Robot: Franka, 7 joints.
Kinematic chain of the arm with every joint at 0, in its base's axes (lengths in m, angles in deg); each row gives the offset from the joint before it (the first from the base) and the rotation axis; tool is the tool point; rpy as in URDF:
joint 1: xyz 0 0 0.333 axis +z
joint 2: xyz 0 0 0 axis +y
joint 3: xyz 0 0 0.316 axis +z
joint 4: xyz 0.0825 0 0 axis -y
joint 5: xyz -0.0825 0 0.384 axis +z
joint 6: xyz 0 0 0 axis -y
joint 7: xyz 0.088 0 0 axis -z
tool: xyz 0 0 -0.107 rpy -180 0 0
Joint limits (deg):
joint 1: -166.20..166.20
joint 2: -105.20..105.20
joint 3: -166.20..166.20
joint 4: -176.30..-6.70
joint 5: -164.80..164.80
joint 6: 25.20..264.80
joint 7: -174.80..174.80
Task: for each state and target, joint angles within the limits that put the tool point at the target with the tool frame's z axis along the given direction. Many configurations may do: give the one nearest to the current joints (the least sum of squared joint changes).
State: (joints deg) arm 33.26 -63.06 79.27 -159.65 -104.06 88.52 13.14
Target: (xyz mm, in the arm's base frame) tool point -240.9 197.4 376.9 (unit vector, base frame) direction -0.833 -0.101 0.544
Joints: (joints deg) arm 70.48 -93.29 101.29 -176.30 -132.72 72.51 13.14
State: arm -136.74 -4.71 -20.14 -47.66 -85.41 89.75 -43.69
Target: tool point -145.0 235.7 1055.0 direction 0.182 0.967 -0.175
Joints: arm -156.12 -25.28 -23.32 -59.45 -100.26 81.89 -43.69
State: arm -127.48 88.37 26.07 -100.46 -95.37 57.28 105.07
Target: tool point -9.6 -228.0 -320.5 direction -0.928 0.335 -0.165
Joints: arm -87.67 105.20 7.17 -87.25 -71.03 97.21 105.07
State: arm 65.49 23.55 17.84 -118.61 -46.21 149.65 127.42
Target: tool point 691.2 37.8 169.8 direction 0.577 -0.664 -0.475
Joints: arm 26.67 48.64 -28.95 -93.71 -79.29 149.15 127.42
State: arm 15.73 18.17 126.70 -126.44 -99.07 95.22 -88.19
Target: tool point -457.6 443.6 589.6 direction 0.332 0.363 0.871
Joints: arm 8.88 -28.32 123.67 -97.87 -125.00 76.16 -88.19
